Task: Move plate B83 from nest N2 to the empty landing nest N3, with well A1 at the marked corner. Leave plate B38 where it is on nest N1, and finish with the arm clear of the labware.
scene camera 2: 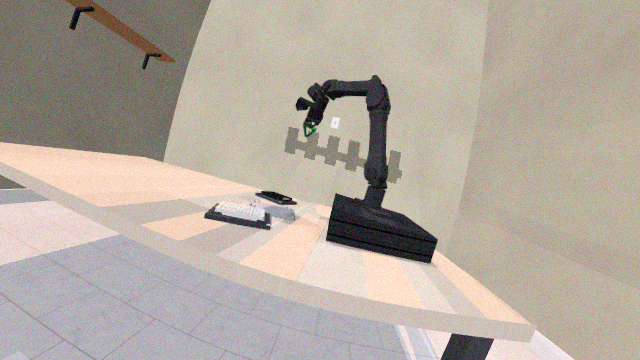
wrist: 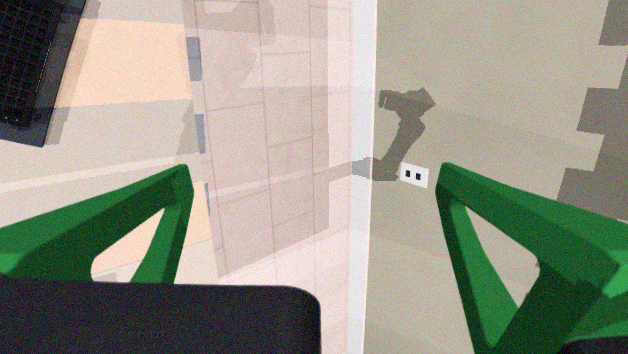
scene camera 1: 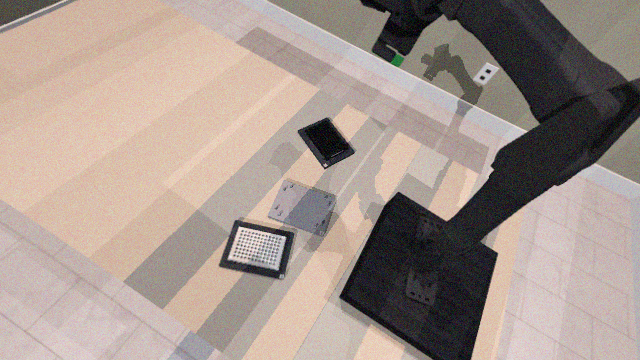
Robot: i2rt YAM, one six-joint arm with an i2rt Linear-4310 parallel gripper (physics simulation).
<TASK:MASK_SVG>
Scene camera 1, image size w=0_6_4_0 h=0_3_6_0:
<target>white well plate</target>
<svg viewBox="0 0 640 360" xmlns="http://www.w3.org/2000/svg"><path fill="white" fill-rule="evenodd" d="M239 227L228 260L278 271L287 237Z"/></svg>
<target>black grid plate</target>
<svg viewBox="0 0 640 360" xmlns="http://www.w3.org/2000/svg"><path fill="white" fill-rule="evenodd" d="M326 120L306 129L305 132L327 161L348 150L348 147Z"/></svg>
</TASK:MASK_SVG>
